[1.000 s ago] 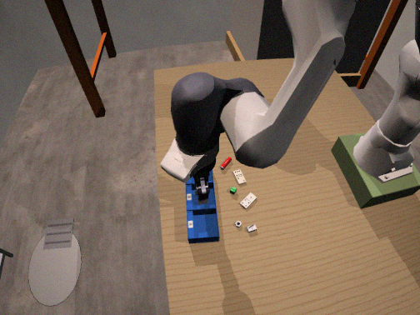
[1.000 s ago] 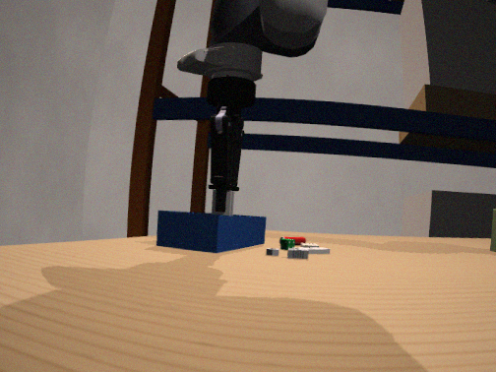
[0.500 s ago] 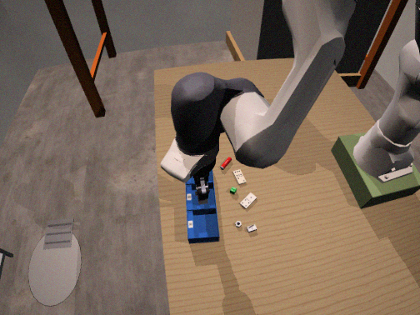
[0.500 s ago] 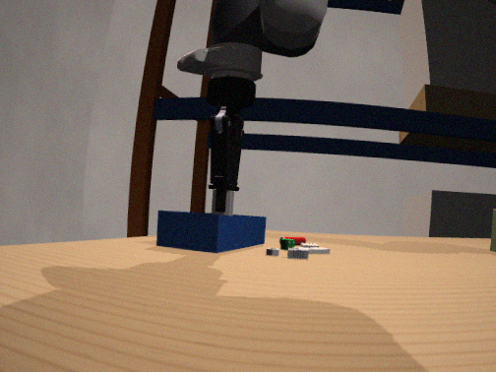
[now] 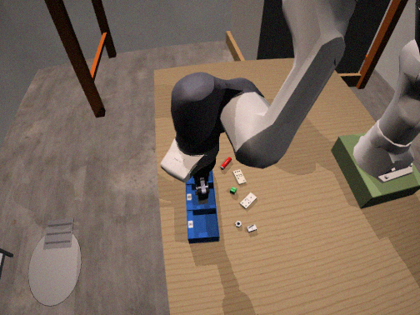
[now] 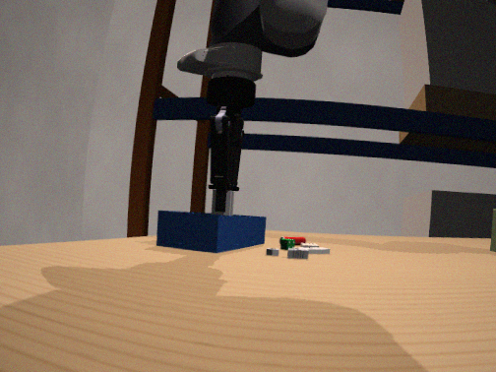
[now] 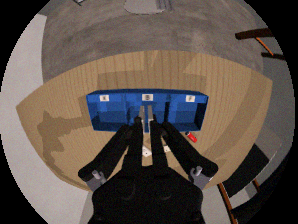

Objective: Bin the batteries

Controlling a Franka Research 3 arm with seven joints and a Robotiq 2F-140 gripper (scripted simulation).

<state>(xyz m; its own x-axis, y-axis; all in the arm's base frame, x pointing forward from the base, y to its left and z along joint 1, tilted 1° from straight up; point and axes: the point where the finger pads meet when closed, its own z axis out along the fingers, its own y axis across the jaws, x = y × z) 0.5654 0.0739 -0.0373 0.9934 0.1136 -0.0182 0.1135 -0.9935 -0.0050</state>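
Right now my hand is 3 cm above the blue bin and 1 cm short of it. From my hand the other things lie so: grey ring: 10 cm behind, 8 cm to the left, 5 cm below; then red battery: 14 cm to the right, 8 cm behind, 4 cm below; then green cube: 9 cm behind, 4 cm below, 3 cm to the right.
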